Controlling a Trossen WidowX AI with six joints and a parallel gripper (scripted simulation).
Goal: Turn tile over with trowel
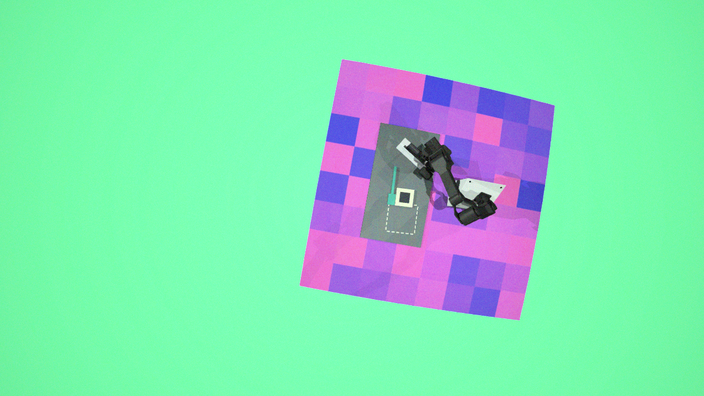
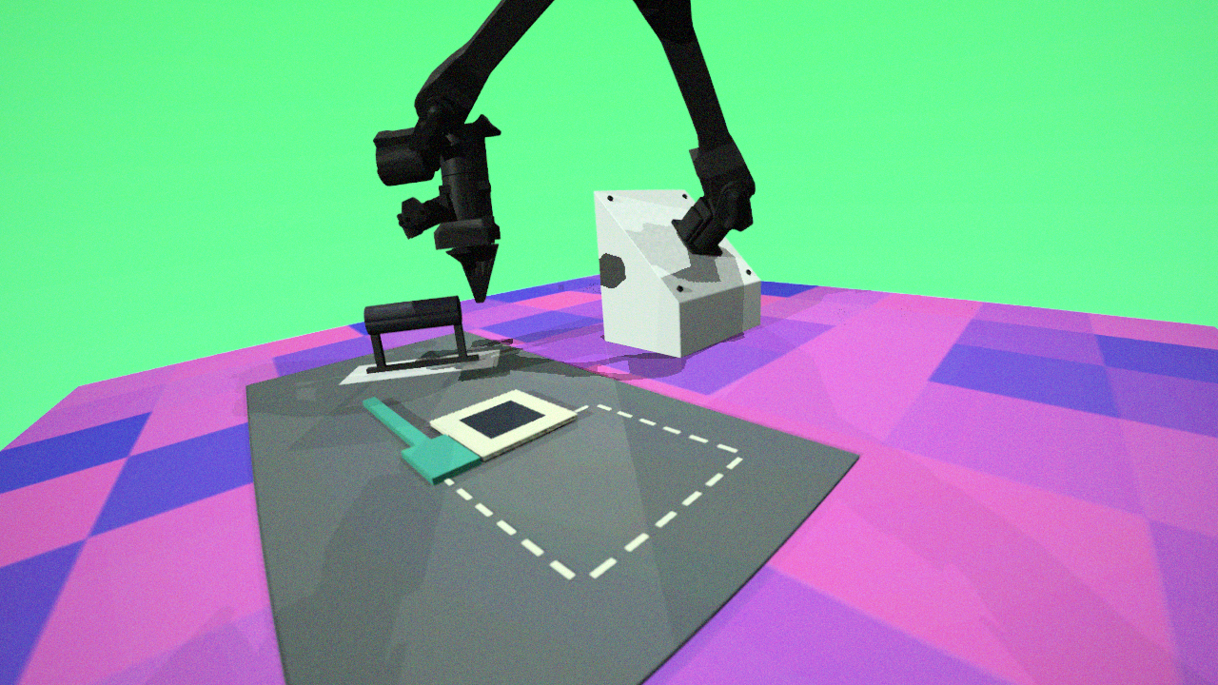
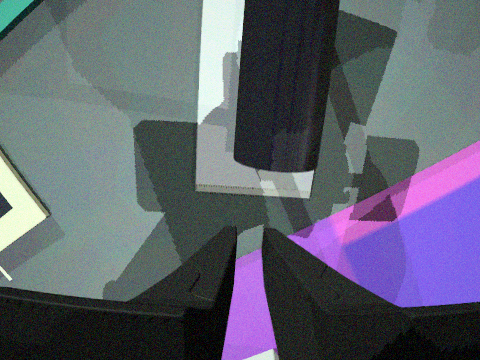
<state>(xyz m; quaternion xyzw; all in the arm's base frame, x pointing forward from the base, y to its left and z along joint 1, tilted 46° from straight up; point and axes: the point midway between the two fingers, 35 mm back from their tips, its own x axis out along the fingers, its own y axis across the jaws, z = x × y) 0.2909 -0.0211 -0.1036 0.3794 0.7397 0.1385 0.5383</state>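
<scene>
The small trowel lies 6 cm ahead of my gripper tip, 3 cm to the right of it and 4 cm below it. Round my gripper tip: cream tile (6 cm ahead, 20 cm to the left, 8 cm below); dark mat (10 cm ahead, 14 cm to the left, 10 cm below); teal l-shaped strip (14 cm ahead, 17 cm to the left, 8 cm below).
</scene>
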